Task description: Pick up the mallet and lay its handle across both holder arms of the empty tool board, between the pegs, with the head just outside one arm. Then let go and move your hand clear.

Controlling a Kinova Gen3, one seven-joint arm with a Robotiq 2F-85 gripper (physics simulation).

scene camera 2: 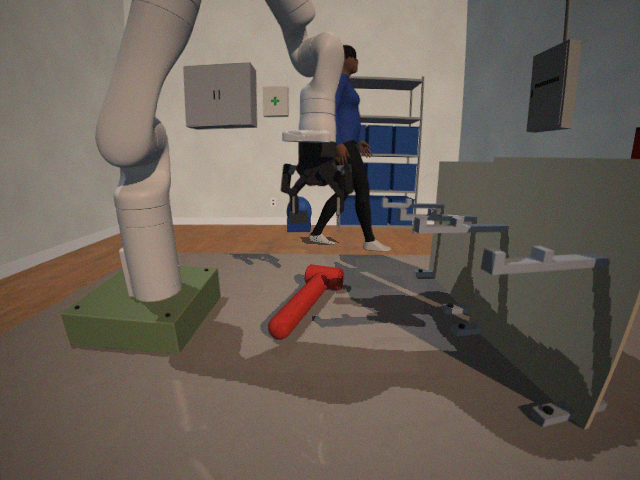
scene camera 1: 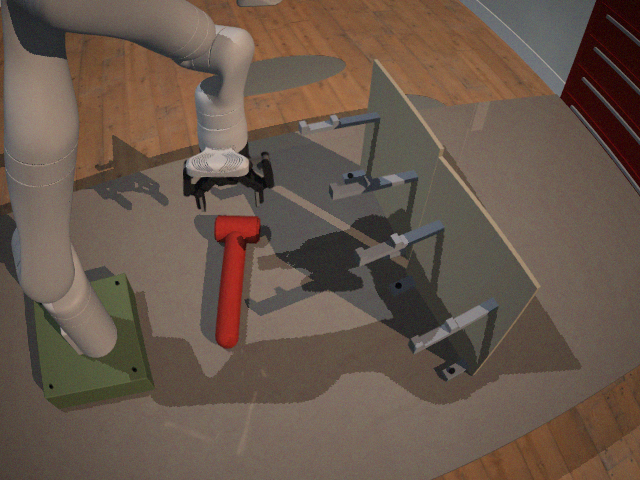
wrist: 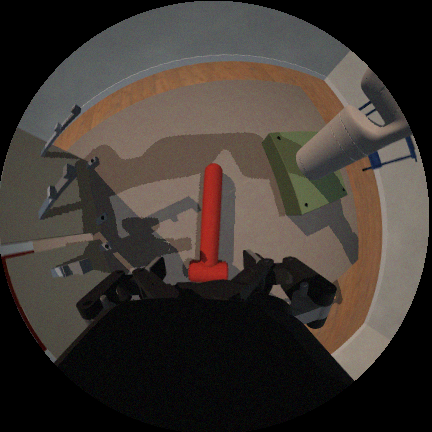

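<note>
The red mallet lies flat on the table, its head toward the far side and its handle toward the near side in scene camera 1. My gripper is open and empty, pointing down above the table near the mallet's head, not touching it. Two upright grey-green tool boards stand at the right in scene camera 1: a near board and a far board. Each has two pegged holder arms, and no tool lies on them.
The robot's green base block stands left of the mallet in scene camera 1. Grey feet with dark bolts stick out low from the boards. A person stands behind the table, before a shelf rack with blue bins.
</note>
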